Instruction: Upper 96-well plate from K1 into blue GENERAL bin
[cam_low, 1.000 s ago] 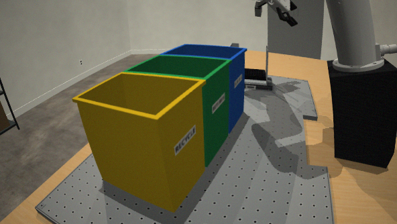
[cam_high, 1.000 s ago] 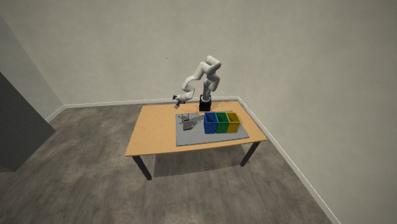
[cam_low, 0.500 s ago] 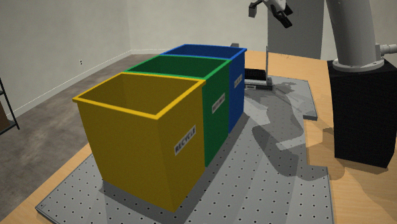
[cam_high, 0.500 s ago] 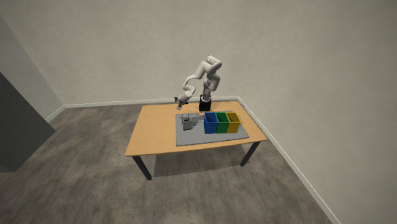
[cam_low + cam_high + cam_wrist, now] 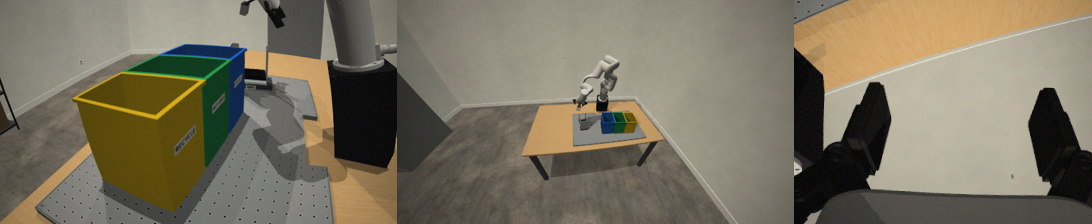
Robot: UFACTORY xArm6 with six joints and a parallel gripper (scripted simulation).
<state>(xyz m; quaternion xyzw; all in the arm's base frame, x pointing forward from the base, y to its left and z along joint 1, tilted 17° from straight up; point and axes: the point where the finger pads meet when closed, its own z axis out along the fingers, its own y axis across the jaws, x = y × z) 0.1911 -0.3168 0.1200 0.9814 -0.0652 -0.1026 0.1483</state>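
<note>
Now: the black 96-well plate 210 mm below my hand, 110 mm ahead of it and 50 mm to the left of it. Round my hand: blue bin: 330 mm to the left, 160 mm below, 160 mm ahead; then pale plate: 220 mm below, 110 mm ahead, 50 mm to the left; then green bin: 460 mm to the left, 160 mm below, 160 mm ahead.
</note>
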